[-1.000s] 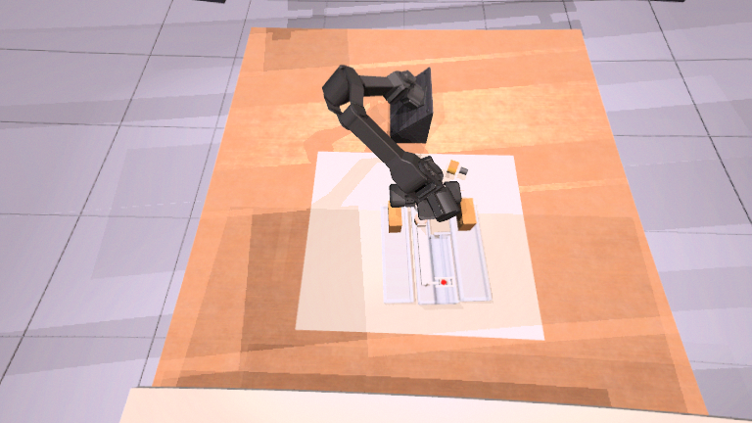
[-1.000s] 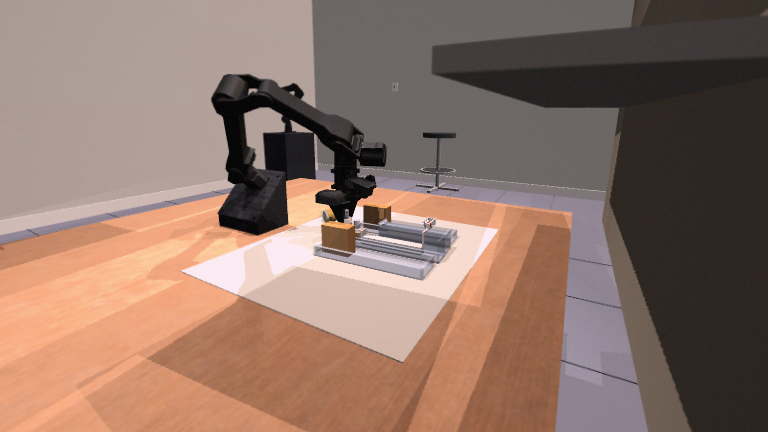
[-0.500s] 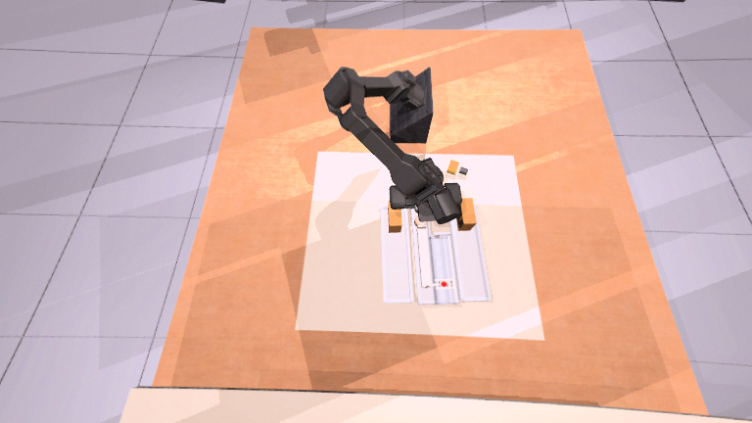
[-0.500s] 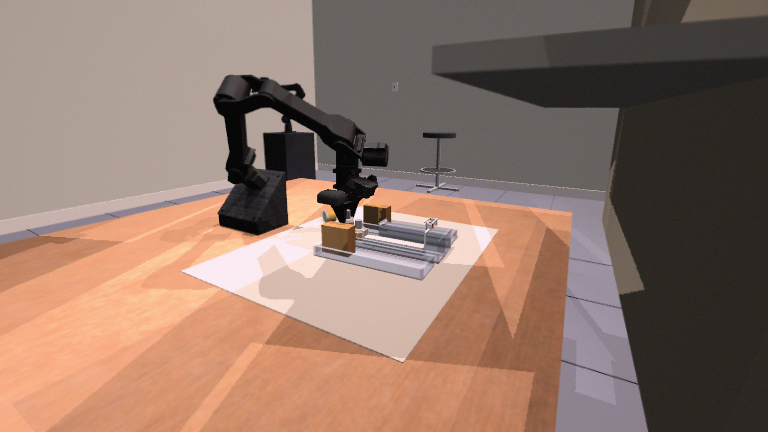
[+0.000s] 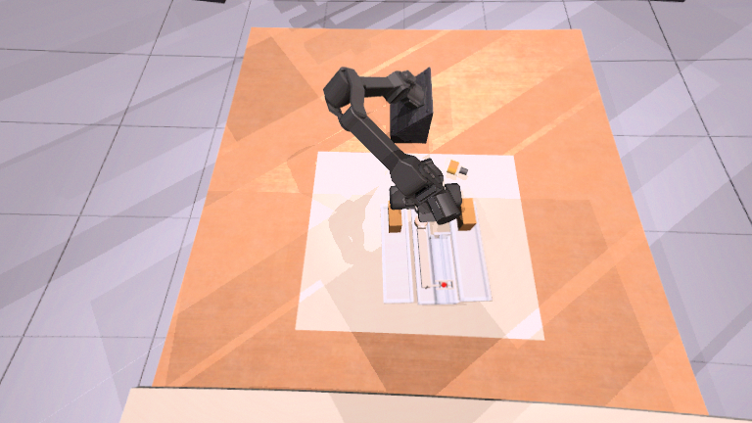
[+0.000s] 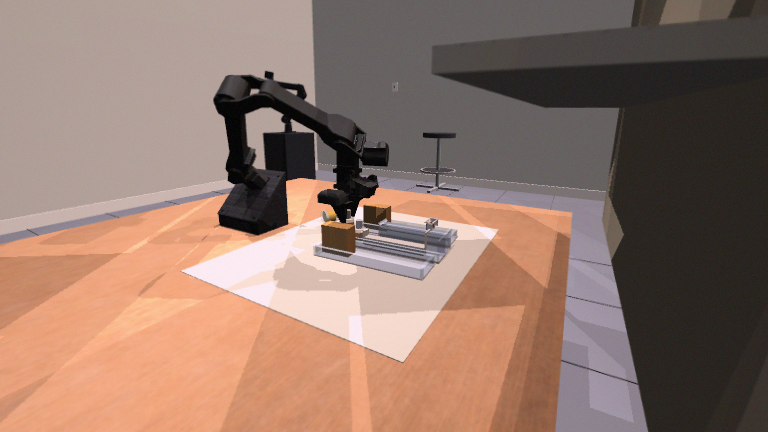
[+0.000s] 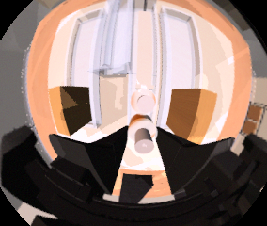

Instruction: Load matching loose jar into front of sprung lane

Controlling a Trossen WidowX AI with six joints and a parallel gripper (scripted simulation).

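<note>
Now: gripper tip 14 cm short of the sprung lane, 5 cm to the right of it and 3 cm above it. Round my gripper tip: red mark (21 cm ahead, 8 cm to the left, 2 cm above).
</note>
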